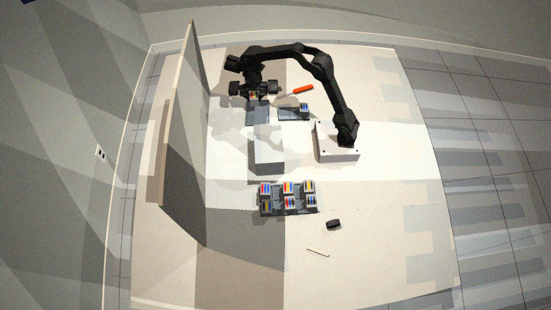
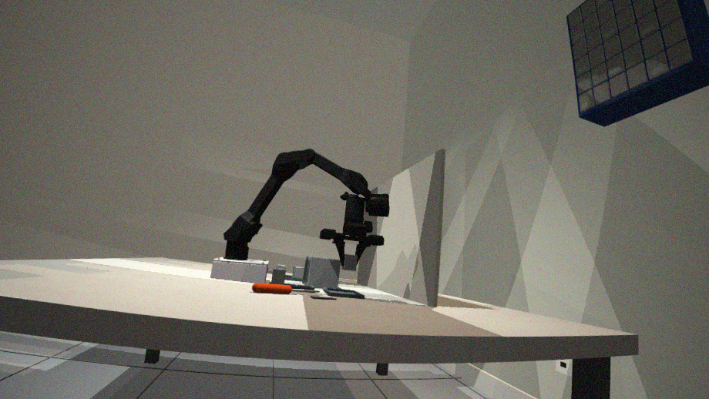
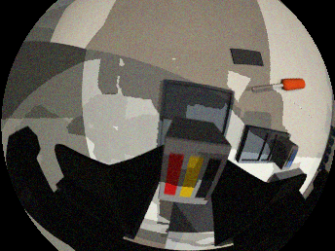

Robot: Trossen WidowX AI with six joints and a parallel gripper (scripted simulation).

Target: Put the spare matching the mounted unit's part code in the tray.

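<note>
Right now the dark grey tray is 8 cm below my gripper tip and 1 cm behind it. Round my gripper tip: grey block: 21 cm to the left, 8 cm behind, 3 cm below; then black tape roll: 46 cm to the left, 33 cm behind, 6 cm below; then upright panel: 24 cm to the left, 17 cm ahead, 14 cm above.
</note>
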